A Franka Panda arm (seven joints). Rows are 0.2 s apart.
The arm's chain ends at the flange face. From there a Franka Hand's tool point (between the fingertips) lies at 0.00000 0.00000 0.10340 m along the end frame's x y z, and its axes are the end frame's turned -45 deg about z.
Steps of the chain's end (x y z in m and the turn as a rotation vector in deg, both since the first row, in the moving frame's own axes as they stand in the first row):
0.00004, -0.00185, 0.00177, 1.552, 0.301, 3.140
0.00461, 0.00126, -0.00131, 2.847, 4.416, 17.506
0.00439, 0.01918, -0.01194, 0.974, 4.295, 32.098
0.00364, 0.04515, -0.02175, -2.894, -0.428, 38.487
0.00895, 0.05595, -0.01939, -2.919, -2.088, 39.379
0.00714, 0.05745, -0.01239, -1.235, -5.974, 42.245
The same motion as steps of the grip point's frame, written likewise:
0.00374, -0.00281, 0.00173, 0.885, 1.310, 3.140
0.01118, 0.00752, -0.00174, -1.109, 5.136, 17.506
-0.00524, 0.02252, -0.01224, -2.348, 3.726, 32.098
-0.03430, 0.03604, -0.02188, -1.744, -2.349, 38.487
-0.03948, 0.04476, -0.01958, -0.588, -3.540, 39.379
-0.04182, 0.03693, -0.01295, 3.351, -5.098, 42.245

